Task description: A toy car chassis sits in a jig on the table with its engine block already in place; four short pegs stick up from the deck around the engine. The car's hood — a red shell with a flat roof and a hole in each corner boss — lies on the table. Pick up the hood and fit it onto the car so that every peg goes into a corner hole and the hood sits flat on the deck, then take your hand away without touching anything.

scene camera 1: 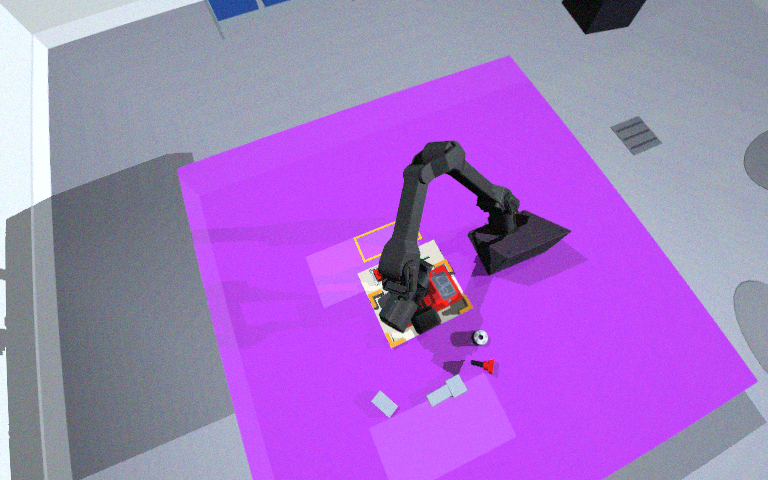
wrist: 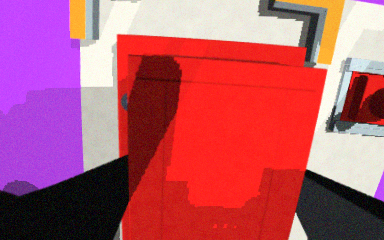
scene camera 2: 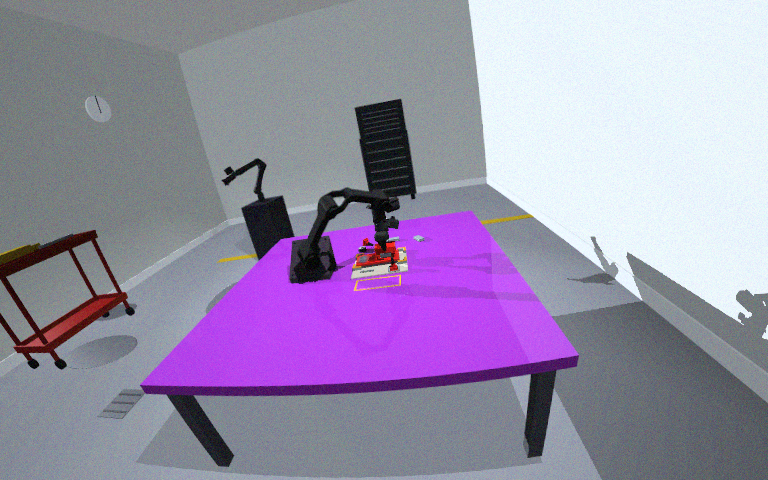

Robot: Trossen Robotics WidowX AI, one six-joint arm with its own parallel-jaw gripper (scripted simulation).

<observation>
My gripper [scene camera 1: 409, 300] holds a red hood [wrist: 211, 141].
My gripper shows as well in the wrist view [wrist: 213, 170].
</observation>
